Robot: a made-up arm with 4 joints. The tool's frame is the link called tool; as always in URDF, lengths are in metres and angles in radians. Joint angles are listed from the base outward.
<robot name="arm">
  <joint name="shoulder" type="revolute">
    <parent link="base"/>
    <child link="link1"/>
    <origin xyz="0 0 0.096"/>
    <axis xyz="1 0 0"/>
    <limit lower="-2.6" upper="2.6"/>
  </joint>
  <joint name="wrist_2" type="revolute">
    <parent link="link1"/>
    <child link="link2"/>
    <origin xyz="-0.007 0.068 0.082"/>
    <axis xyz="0 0 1"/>
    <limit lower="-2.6" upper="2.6"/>
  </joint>
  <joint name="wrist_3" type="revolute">
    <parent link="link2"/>
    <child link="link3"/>
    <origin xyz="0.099 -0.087 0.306"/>
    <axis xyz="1 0 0"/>
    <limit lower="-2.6" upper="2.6"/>
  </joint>
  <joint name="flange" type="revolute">
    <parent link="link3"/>
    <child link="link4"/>
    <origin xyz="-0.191 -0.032 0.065"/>
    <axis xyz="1 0 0"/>
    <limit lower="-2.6" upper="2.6"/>
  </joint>
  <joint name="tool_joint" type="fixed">
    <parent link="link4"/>
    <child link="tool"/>
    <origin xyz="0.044 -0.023 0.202"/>
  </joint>
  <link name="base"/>
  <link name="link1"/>
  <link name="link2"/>
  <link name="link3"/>
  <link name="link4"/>
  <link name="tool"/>
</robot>
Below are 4 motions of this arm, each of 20 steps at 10 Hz.
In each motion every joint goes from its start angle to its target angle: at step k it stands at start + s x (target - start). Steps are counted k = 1, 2, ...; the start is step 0. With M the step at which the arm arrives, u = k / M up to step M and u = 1 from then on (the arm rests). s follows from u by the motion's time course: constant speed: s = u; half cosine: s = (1 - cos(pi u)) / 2; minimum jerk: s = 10 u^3 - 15 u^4 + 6 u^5.
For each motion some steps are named. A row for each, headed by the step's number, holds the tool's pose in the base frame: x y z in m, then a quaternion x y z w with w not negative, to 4 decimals.
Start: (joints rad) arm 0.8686 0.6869 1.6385 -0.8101
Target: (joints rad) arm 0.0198 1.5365 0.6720 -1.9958
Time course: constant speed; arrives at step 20
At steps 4, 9, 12, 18, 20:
4: 0.1543 -0.4520 0.4237 0.4742 -0.0623 0.4107 0.7762
9: 0.1047 -0.3159 0.5904 0.1484 -0.1571 0.4847 0.8476
12: 0.0590 -0.2139 0.6384 -0.0428 -0.2251 0.5163 0.8252
18: -0.0280 -0.0326 0.6186 -0.3599 -0.3784 0.5453 0.6557
20: -0.0464 0.0116 0.5870 -0.4364 -0.4325 0.5439 0.5716

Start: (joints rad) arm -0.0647 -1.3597 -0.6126 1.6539
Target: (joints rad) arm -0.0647 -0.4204 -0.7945 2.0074
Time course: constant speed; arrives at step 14
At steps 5, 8, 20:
5: -0.2556 0.0072 0.6260 0.4323 -0.2700 -0.4089 0.7569
8: -0.2314 -0.0408 0.6213 0.4691 -0.2265 -0.3296 0.7874
20: -0.1571 -0.1170 0.6102 0.5311 -0.1244 -0.1675 0.8212

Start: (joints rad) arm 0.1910 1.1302 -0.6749 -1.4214
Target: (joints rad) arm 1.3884 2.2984 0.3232 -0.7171
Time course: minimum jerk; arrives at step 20
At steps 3, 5, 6, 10, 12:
3: -0.1330 -0.0167 0.4882 -0.6622 -0.4977 0.2306 0.5105
5: -0.1350 -0.0709 0.5067 -0.5830 -0.5264 0.2564 0.5633
6: -0.1336 -0.1161 0.5163 -0.5185 -0.5474 0.2769 0.5957
10: -0.0762 -0.3796 0.4858 -0.1478 -0.6431 0.3973 0.6377
12: -0.0177 -0.4934 0.4222 0.0211 -0.6781 0.4634 0.5700

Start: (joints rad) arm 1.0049 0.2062 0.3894 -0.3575
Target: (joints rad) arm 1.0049 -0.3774 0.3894 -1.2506
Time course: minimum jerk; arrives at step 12
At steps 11, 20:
11: -0.0530 -0.4503 0.4793 0.0728 0.1493 -0.1112 0.9798
20: -0.0527 -0.4494 0.4796 0.0705 0.1507 -0.1117 0.9797

